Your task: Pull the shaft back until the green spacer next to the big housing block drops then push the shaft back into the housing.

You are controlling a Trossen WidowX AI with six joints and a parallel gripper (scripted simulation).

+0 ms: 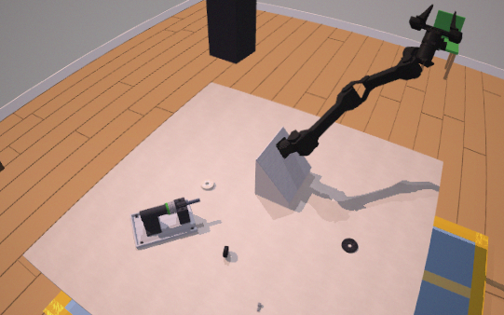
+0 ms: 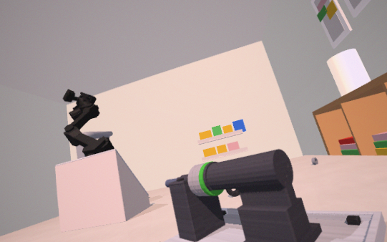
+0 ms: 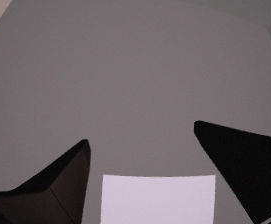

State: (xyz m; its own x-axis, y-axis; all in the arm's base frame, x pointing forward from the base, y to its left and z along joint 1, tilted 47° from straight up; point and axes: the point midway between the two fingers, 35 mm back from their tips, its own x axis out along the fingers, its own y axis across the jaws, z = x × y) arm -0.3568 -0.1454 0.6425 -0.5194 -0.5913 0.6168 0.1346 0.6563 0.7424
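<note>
Now: the shaft 83 cm ahead of my gripper tip, 62 cm below it and 56 cm to the right of it. From my gripper tip the other things lie so: green spacer 85 cm ahead, 62 cm below, 58 cm to the right; then dark ring 85 cm ahead, 68 cm below, 33 cm to the right.
</note>
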